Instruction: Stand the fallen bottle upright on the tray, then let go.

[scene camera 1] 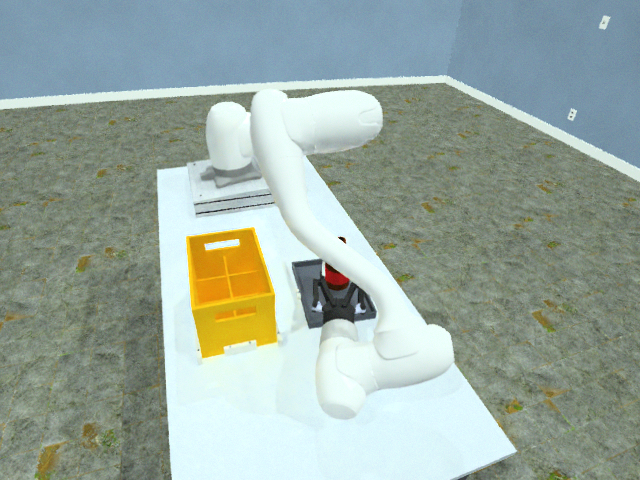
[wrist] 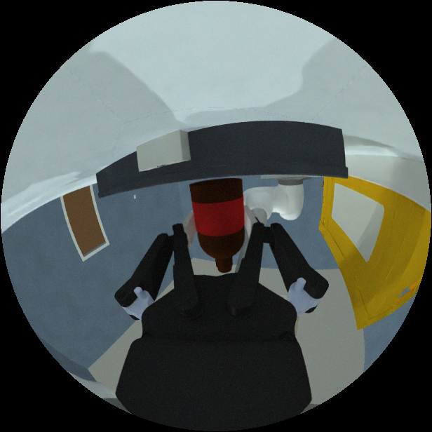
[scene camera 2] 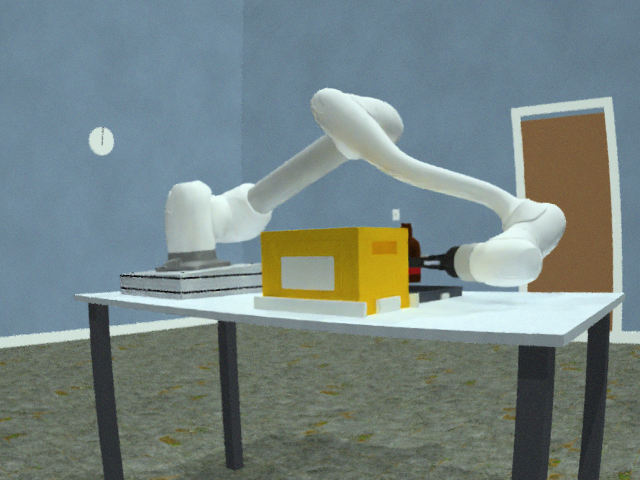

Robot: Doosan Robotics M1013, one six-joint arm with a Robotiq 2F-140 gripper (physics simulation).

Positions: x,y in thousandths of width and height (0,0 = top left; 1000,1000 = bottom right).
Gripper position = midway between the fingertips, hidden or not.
In view: my gripper (scene camera 1: 527,553) and a brown bottle (wrist: 503,473).
My gripper is seen too in the wrist view (wrist: 508,499) and in scene camera 2 (scene camera 2: 632,545).
